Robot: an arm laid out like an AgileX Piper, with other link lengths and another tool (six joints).
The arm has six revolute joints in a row. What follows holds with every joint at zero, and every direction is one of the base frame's. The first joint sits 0.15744 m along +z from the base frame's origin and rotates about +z. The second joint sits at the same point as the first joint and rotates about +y. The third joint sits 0.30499 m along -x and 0.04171 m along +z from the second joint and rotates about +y. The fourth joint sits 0.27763 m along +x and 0.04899 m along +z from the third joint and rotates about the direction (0.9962, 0, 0.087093). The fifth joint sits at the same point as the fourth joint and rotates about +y. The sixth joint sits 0.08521 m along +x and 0.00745 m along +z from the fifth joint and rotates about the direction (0.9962, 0, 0.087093). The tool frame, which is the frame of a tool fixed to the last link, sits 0.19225 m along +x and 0.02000 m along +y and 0.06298 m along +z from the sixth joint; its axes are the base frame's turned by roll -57.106, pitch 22.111 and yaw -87.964 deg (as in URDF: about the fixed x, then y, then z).
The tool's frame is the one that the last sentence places.
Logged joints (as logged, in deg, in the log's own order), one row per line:
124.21 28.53 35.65 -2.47 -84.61 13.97
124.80 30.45 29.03 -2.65 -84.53 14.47
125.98 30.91 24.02 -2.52 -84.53 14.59
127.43 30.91 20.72 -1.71 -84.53 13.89
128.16 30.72 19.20 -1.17 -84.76 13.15
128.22 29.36 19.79 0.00 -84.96 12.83
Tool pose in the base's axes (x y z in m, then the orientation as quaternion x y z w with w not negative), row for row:
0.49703 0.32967 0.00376 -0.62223 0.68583 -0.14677 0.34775
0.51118 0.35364 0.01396 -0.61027 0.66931 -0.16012 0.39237
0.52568 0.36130 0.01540 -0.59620 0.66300 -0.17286 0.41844
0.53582 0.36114 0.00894 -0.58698 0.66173 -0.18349 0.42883
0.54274 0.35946 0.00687 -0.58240 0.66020 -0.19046 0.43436
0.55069 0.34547 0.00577 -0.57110 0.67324 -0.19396 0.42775
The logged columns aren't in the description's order. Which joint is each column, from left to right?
Columns, left to right: joint 2, joint 1, joint 5, joint 6, joint 3, joint 4.
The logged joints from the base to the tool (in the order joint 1, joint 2, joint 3, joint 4, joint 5, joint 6), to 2 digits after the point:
28.53 124.21 -84.61 13.97 35.65 -2.47
30.45 124.80 -84.53 14.47 29.03 -2.65
30.91 125.98 -84.53 14.59 24.02 -2.52
30.91 127.43 -84.53 13.89 20.72 -1.71
30.72 128.16 -84.76 13.15 19.20 -1.17
29.36 128.22 -84.96 12.83 19.79 0.00

